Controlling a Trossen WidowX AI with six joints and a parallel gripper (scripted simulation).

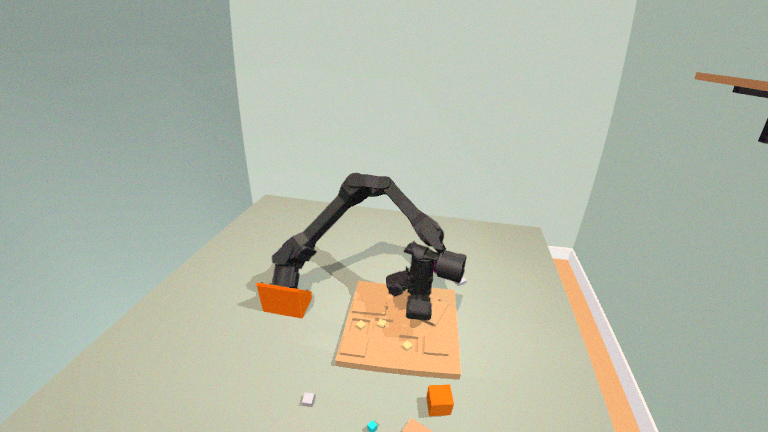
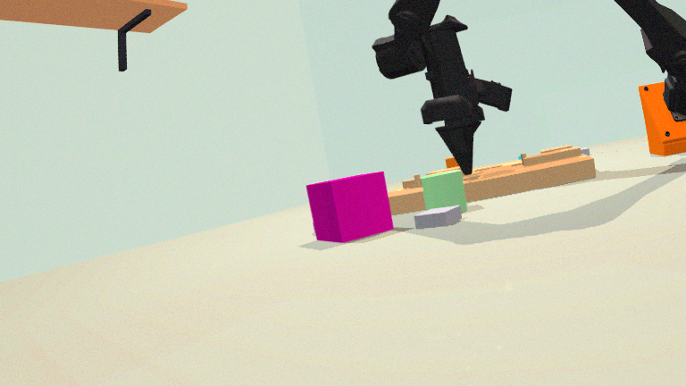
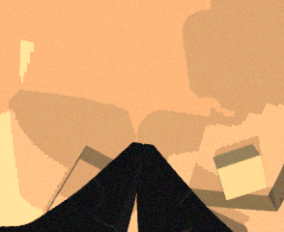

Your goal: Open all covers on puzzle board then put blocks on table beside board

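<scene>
Right now the tan puzzle board is 6 cm to the right of my gripper tip and 4 cm behind it. Round my gripper tip: tan piece (33 cm to the right, 3 cm ahead, 2 cm below); then orange cube (25 cm to the right, 7 cm ahead); then green block (17 cm to the left, 1 cm behind).
</scene>
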